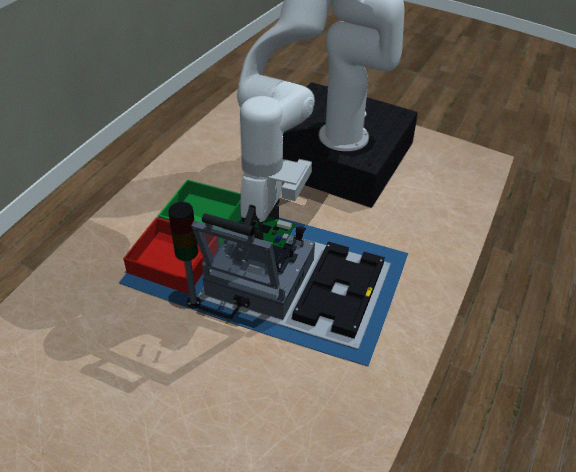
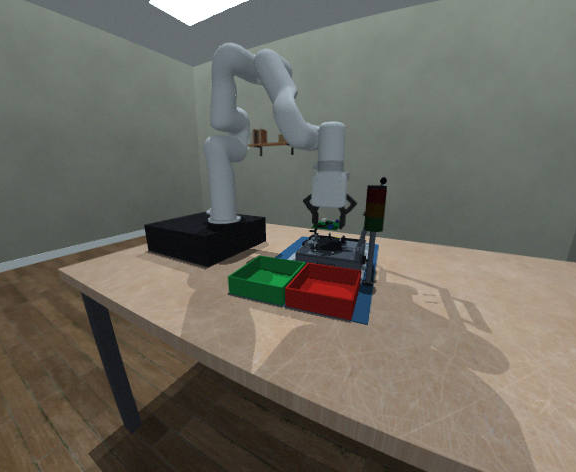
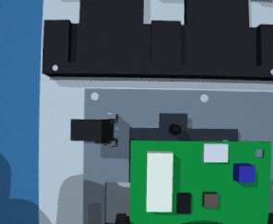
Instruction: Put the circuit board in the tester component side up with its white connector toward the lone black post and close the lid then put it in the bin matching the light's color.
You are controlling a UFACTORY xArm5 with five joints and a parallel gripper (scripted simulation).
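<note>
Now: the black latch 7 cm behind my hand, 5 cm to the left of it and 5 cm below it. From my hand the other things lie so: lid (12 cm ahead, 2 cm to the left, 5 cm above); then green circuit board (right at my hand); then red bin (7 cm ahead, 19 cm to the right, 12 cm below).
</note>
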